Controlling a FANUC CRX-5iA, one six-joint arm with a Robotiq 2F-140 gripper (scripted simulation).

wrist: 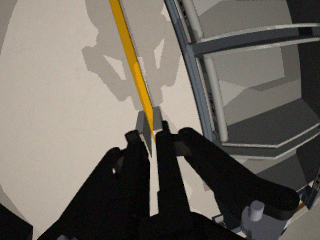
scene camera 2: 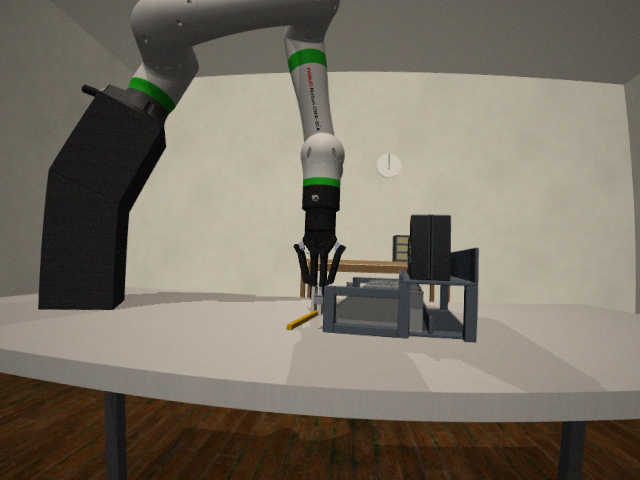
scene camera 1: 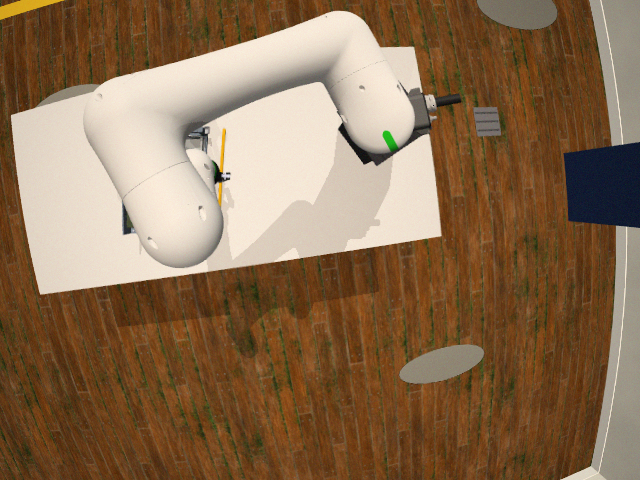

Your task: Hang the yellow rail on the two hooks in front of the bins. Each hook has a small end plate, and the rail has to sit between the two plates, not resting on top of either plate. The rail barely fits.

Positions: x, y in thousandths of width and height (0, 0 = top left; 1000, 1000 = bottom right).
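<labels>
A dark box is out of frame in the wrist view, yet I do see it in scene camera 2 (673, 520).
</labels>
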